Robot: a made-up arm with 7 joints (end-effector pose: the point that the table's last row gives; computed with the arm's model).
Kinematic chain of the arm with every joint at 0, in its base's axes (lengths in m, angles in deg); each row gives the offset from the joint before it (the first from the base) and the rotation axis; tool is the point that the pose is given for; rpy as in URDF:
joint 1: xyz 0 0 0.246 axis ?
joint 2: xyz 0 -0.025 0.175 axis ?
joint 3: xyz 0 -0.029 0.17 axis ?
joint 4: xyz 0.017 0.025 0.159 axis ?
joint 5: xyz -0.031 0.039 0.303 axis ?
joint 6: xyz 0 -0.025 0.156 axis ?
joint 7: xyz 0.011 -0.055 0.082 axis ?
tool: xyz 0 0 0 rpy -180 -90 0
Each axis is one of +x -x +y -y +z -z.
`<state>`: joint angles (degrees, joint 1 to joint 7).
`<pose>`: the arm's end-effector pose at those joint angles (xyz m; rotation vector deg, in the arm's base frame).
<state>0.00 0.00 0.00 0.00 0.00 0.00 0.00</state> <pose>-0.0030 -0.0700 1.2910 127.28 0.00 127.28</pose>
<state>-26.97 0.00 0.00 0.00 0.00 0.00 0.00</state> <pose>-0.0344 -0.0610 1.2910 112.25 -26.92 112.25</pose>
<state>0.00 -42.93 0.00 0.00 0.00 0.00 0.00</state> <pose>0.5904 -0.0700 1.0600 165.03 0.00 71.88</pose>
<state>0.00 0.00 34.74 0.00 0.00 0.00 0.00</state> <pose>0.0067 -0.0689 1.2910 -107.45 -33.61 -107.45</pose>
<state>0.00 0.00 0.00 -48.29 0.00 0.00 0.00</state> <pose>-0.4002 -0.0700 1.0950 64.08 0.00 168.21</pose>
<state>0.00 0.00 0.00 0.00 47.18 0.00 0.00</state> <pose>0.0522 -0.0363 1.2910 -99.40 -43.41 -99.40</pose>
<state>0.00 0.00 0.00 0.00 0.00 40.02 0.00</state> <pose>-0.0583 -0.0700 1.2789 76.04 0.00 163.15</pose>
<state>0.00 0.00 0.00 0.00 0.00 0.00 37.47</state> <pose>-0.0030 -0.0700 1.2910 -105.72 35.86 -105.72</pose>
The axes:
joint 1: +z
joint 2: -y
joint 3: +z
joint 4: +y
joint 5: +z
joint 6: -y
joint 7: +x

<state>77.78 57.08 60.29 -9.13 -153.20 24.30 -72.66</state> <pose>-0.0941 -0.8143 0.7308 104.24 -15.48 108.49</pose>
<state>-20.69 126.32 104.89 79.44 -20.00 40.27 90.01</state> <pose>-0.1618 0.5377 -0.0001 63.72 68.78 140.93</pose>
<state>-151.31 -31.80 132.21 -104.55 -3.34 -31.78 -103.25</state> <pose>-0.5517 0.1617 0.4207 14.63 -23.51 61.94</pose>
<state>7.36 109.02 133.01 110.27 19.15 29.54 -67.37</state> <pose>-0.0970 0.3397 0.0363 -12.00 89.55 -6.24</pose>
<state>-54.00 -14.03 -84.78 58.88 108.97 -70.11 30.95</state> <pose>-0.1847 -0.5480 0.9141 -90.05 76.37 -28.42</pose>
